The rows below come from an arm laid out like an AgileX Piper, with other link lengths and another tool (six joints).
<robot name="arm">
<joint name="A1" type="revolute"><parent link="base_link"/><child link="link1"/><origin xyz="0 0 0.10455" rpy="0 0 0"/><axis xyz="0 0 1"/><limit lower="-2.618" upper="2.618"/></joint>
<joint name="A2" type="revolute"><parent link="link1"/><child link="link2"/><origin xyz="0 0 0" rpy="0 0 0"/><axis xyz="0 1 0"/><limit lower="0" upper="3.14"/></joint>
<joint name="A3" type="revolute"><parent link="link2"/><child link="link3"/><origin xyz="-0.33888 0 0.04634" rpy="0 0 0"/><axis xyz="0 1 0"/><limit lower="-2.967" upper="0"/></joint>
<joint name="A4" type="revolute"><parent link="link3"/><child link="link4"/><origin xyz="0.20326 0 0.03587" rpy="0 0 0"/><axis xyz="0.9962 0 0.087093"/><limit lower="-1.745" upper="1.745"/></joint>
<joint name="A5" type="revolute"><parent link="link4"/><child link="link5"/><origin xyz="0 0 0" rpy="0 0 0"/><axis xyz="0 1 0"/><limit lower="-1.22" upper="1.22"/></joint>
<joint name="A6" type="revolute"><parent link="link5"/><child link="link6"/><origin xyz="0.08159 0 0.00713" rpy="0 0 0"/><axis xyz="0.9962 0 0.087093"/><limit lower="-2.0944" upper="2.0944"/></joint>
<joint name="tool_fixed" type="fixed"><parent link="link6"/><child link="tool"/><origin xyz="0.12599 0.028 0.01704" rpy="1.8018 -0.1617 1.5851"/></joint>
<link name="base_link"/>
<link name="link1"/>
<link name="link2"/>
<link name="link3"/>
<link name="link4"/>
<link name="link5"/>
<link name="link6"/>
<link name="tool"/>
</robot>
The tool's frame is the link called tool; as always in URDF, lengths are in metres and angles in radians.
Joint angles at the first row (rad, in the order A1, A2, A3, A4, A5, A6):
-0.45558 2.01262 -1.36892 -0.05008 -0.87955 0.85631
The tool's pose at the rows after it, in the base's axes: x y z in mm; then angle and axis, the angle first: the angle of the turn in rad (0 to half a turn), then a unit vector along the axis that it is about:
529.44 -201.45 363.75 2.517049 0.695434 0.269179 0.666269
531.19 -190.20 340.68 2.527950 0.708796 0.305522 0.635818
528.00 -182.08 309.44 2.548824 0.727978 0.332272 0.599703
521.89 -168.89 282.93 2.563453 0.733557 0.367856 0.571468
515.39 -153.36 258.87 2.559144 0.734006 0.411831 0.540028
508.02 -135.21 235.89 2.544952 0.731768 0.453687 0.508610
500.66 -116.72 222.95 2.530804 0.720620 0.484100 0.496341
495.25 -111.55 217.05 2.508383 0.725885 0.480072 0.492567
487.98 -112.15 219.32 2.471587 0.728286 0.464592 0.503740
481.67 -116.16 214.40 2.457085 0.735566 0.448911 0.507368
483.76 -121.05 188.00 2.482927 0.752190 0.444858 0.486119
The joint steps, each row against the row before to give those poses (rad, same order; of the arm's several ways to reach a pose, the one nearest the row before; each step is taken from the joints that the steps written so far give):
0.00709 0.00000 0.00567 -0.14797 0.08053 -0.07244
0.00243 0.00001 0.04965 -0.05837 0.00678 -0.02456
0.00001 -0.00001 0.07738 -0.03414 0.00054 -0.03562
0.00000 0.00000 0.08030 -0.04841 -0.02945 -0.03902
0.00619 0.00000 0.07331 -0.03661 -0.02653 -0.07546
0.02016 0.00001 0.07889 0.00000 -0.03128 -0.10685
0.02308 -0.00001 0.07038 0.00725 -0.05734 -0.08197
0.02364 0.00000 0.05363 0.07066 -0.04734 -0.06333
0.01167 -0.00001 0.05260 0.06653 -0.08389 -0.03989
0.00135 0.01142 0.04326 0.04315 -0.06303 -0.01522
0.00002 0.04849 0.01163 0.02156 -0.00393 -0.01207

